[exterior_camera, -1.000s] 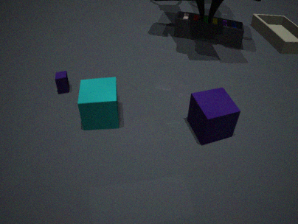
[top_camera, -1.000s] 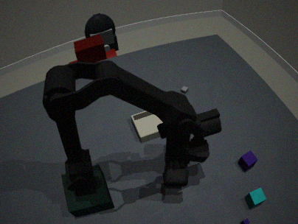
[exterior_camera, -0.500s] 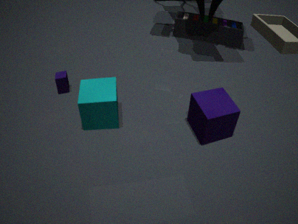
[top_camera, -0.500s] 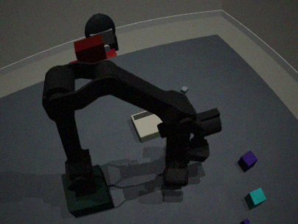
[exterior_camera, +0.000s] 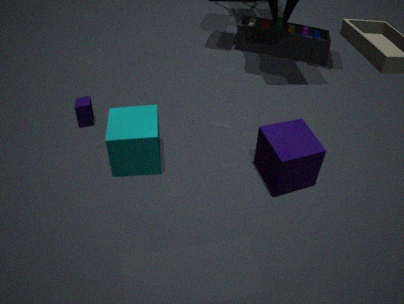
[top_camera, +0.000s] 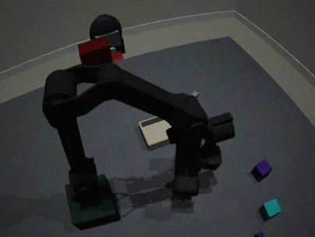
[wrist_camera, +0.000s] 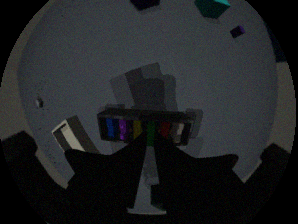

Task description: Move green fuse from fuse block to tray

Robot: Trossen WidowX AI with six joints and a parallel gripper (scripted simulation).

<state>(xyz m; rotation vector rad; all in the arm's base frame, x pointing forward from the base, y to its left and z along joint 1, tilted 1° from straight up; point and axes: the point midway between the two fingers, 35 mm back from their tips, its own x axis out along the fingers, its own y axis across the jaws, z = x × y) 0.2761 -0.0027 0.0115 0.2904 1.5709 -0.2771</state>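
The beige tray is 20 cm to the left of my gripper tip, 4 cm below it and 1 cm behind it. Also, from my gripper tip: teal cube (20 cm ahead, 19 cm to the right, 2 cm below); then purple cube (24 cm ahead, 6 cm to the right, 2 cm below); then green fuse (1 cm below).
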